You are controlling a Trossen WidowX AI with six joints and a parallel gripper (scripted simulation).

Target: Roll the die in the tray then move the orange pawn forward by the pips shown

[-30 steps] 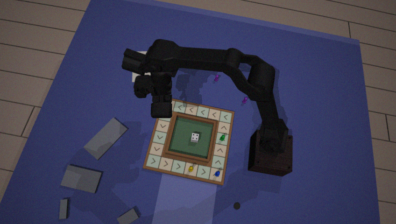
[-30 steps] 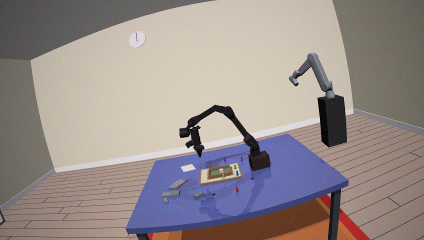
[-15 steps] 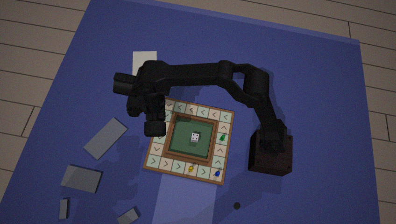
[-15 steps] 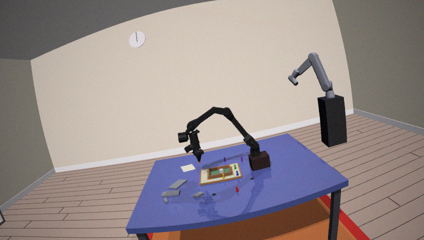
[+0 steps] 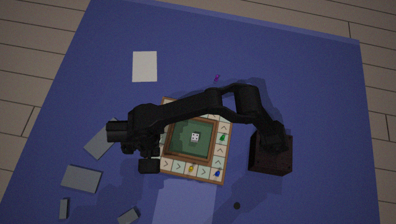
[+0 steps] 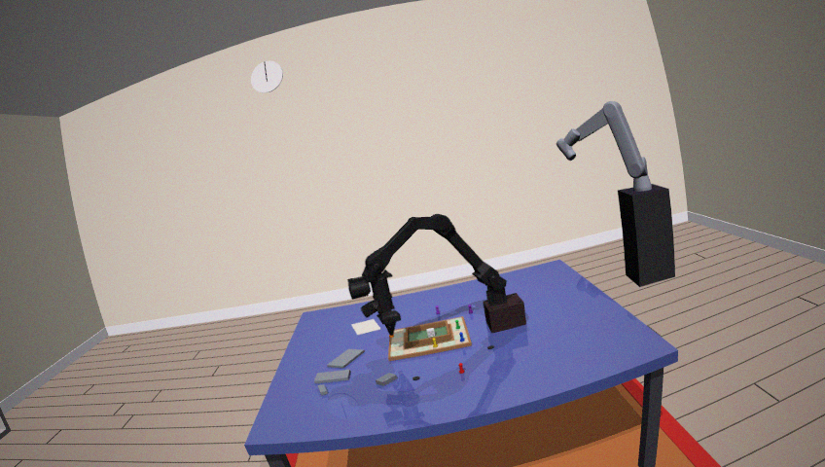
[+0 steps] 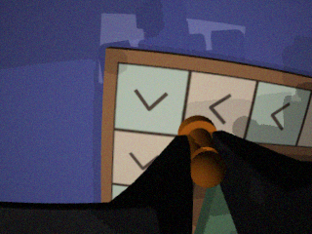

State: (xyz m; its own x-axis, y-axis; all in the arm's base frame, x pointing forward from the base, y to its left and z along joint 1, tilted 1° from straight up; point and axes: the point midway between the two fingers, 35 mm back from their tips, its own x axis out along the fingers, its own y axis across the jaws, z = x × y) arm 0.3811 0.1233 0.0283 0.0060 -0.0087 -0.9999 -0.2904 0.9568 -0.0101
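Right now the yellow pawn is 140 mm behind my gripper tip, 50 mm below it and 10 mm to the left of it. Also, from my gripper tip: orange pawn (10 mm above); blue pawn (230 mm behind, 50 mm below, 10 mm to the left); white die (130 mm behind, 100 mm to the right, 50 mm below).
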